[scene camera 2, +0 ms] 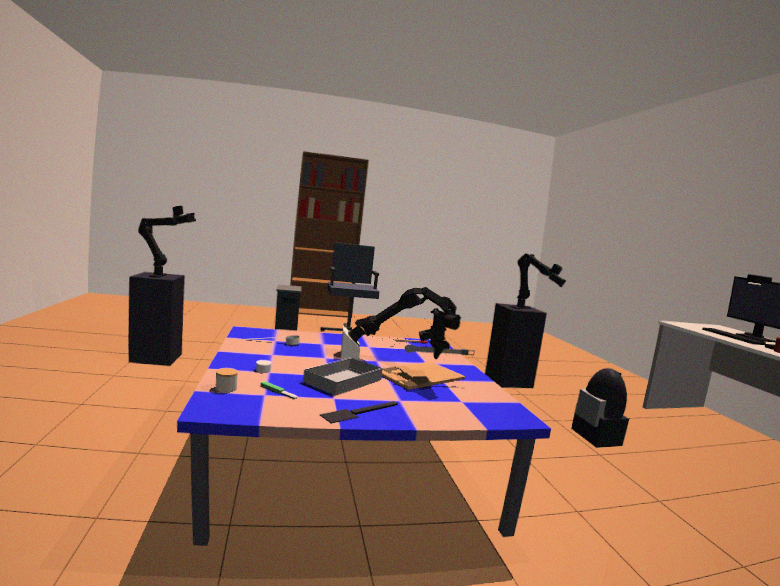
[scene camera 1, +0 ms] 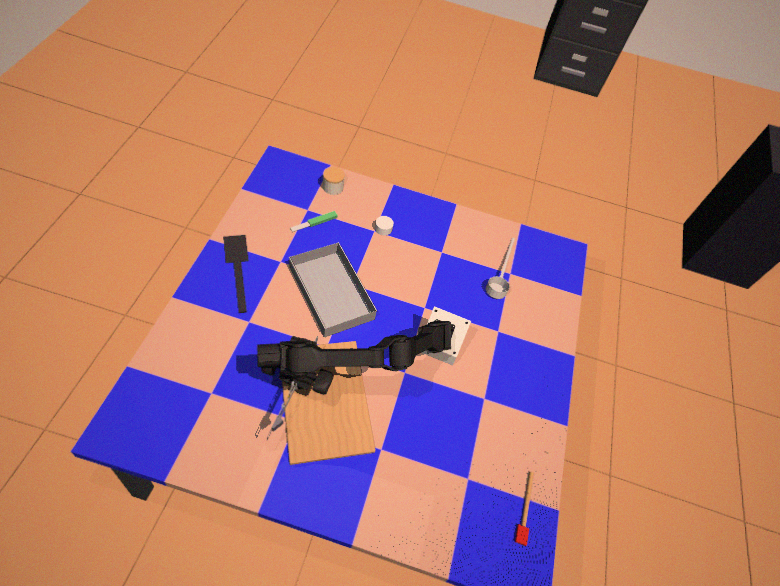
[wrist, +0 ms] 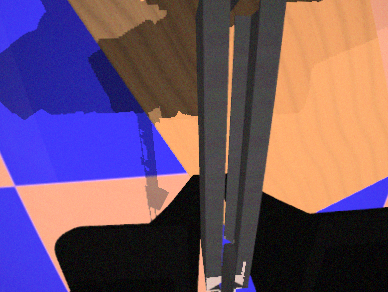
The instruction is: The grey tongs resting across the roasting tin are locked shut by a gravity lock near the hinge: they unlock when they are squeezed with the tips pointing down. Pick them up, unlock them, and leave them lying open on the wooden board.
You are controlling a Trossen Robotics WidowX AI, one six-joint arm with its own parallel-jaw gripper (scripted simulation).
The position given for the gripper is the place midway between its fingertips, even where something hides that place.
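A black spatula [scene camera 1: 235, 247] is present; in the wrist view it is out of frame. A grey roasting tin [scene camera 1: 333, 291] is visible, in scene camera 2 as well: the tin [scene camera 2: 337, 377]. A wooden board [scene camera 1: 319, 427] appears in further views too, as the board [scene camera 2: 414, 376] and the board [wrist: 320, 151]. The gripper [scene camera 1: 296, 386] is visible, and the wrist view also shows the gripper [wrist: 210, 180].
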